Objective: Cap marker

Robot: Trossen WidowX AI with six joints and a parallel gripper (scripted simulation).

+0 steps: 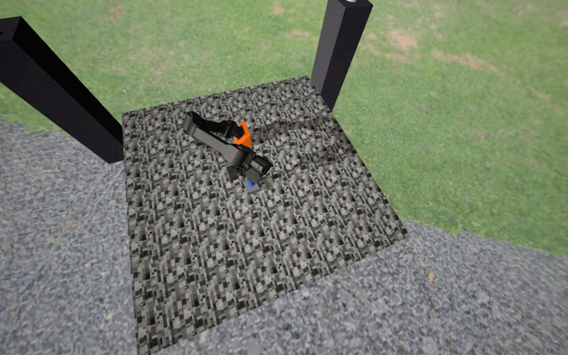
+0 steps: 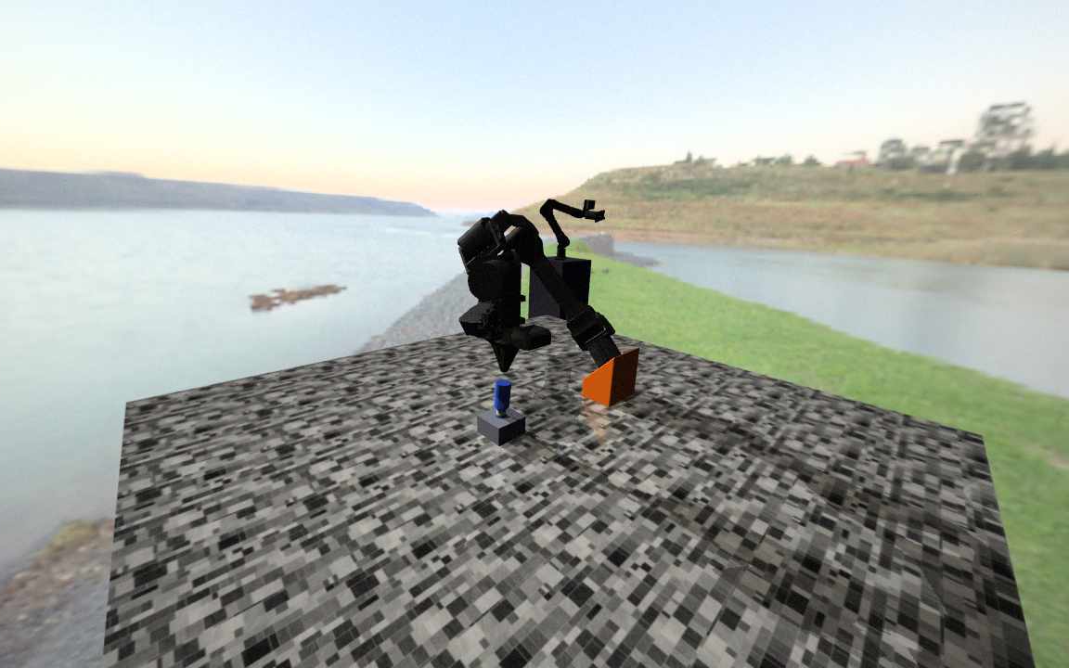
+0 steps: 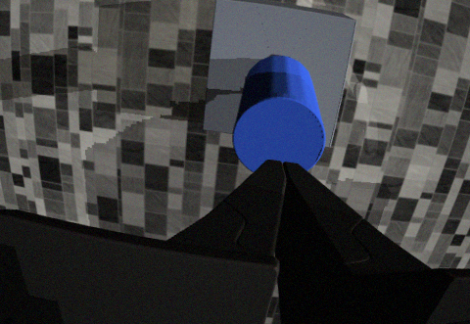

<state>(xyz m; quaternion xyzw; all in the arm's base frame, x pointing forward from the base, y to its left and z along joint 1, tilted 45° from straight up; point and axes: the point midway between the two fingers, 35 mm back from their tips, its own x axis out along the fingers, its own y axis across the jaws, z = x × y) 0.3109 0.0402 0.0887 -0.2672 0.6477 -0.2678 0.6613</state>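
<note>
My gripper tip is 5 cm above the blue cap.
</note>
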